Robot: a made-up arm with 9 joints.
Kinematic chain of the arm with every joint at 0, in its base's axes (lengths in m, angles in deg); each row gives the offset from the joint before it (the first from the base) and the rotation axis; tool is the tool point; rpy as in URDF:
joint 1: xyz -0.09 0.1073 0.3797 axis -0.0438 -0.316 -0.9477
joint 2: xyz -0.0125 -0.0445 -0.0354 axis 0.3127 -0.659 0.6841
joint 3: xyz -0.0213 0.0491 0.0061 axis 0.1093 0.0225 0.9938
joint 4: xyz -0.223 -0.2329 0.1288 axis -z
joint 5: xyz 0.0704 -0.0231 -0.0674 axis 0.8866 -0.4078 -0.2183
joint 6: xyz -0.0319 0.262 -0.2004 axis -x
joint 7: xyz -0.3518 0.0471 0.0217 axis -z
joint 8: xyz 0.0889 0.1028 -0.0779 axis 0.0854 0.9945 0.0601
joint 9: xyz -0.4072 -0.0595 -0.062 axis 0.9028 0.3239 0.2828
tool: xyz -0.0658 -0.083 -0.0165 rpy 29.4 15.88 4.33
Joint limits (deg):
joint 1: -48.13..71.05
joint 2: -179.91..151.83
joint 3: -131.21..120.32
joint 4: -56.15..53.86
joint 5: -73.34..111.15
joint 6: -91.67..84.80
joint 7: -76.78..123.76
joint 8: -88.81..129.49
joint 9: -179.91..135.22
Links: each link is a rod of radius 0.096 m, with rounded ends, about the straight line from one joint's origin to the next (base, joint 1, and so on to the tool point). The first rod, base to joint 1, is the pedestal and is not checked.
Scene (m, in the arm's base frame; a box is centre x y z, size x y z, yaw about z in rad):
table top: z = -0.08
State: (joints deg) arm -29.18 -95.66 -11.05 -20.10 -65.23 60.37 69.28 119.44 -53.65
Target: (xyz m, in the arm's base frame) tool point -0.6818 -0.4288 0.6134
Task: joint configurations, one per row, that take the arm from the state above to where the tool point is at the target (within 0.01 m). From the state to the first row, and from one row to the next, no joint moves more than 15 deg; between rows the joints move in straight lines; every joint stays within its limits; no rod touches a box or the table.
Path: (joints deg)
1: -31.67 -80.95 -4.64 -22.71 -67.26 66.00 64.22 118.36 -54.55
2: -34.17 -66.23 1.77 -25.33 -69.28 71.63 59.16 117.28 -55.45
3: -36.66 -51.52 8.19 -27.94 -71.31 77.27 54.11 116.20 -56.35
4: -39.16 -36.81 14.60 -30.56 -73.34 82.90 49.05 115.13 -57.26

